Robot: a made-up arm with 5 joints. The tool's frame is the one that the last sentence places.
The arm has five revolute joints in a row. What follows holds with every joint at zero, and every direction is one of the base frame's. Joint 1 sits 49.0 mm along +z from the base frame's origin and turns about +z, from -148.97 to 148.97 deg. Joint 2 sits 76.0 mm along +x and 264.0 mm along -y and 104.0 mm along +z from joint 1 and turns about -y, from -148.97 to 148.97 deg. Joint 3 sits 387.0 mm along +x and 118.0 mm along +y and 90.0 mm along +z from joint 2 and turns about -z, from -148.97 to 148.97 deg. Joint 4 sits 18.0 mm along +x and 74.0 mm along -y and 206.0 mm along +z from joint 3 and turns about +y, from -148.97 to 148.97 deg. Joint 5 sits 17.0 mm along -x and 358.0 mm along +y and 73.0 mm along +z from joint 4 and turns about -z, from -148.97 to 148.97 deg. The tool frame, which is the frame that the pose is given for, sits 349.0 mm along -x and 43.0 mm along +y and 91.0 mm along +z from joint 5; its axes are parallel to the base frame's.
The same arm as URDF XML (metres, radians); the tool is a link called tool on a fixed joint. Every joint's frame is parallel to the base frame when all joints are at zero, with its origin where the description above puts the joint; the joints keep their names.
<robot name="arm">
  <link name="base"/>
  <link name="link1"/>
  <link name="link2"/>
  <link name="link3"/>
  <link name="link4"/>
  <link name="link5"/>
  <link name="tool"/>
  <joint name="joint 1" type="revolute">
    <parent link="base"/>
    <child link="link1"/>
    <origin xyz="0.0000 0.0000 0.0490" rpy="0.0000 0.0000 0.0000"/>
    <axis xyz="0 0 1"/>
    <limit lower="-2.6000" upper="2.6000"/>
  </joint>
  <joint name="joint 2" type="revolute">
    <parent link="link1"/>
    <child link="link2"/>
    <origin xyz="0.0760 -0.2640 0.1040" rpy="0.0000 0.0000 0.0000"/>
    <axis xyz="0 -1 0"/>
    <limit lower="-2.6000" upper="2.6000"/>
  </joint>
  <joint name="joint 3" type="revolute">
    <parent link="link2"/>
    <child link="link3"/>
    <origin xyz="0.3870 0.1180 0.0900" rpy="0.0000 0.0000 0.0000"/>
    <axis xyz="0 0 -1"/>
    <limit lower="-2.6000" upper="2.6000"/>
  </joint>
  <joint name="joint 4" type="revolute">
    <parent link="link3"/>
    <child link="link4"/>
    <origin xyz="0.0180 -0.0740 0.2060" rpy="0.0000 0.0000 0.0000"/>
    <axis xyz="0 1 0"/>
    <limit lower="-2.6000" upper="2.6000"/>
  </joint>
  <joint name="joint 5" type="revolute">
    <parent link="link4"/>
    <child link="link5"/>
    <origin xyz="-0.0170 0.3580 0.0730" rpy="0.0000 0.0000 0.0000"/>
    <axis xyz="0 0 -1"/>
    <limit lower="-2.6000" upper="2.6000"/>
  </joint>
  <joint name="tool_joint" type="fixed">
    <parent link="link5"/>
    <child link="tool"/>
    <origin xyz="-0.3490 0.0430 0.0910" rpy="0.0000 0.0000 0.0000"/>
  </joint>
</robot>

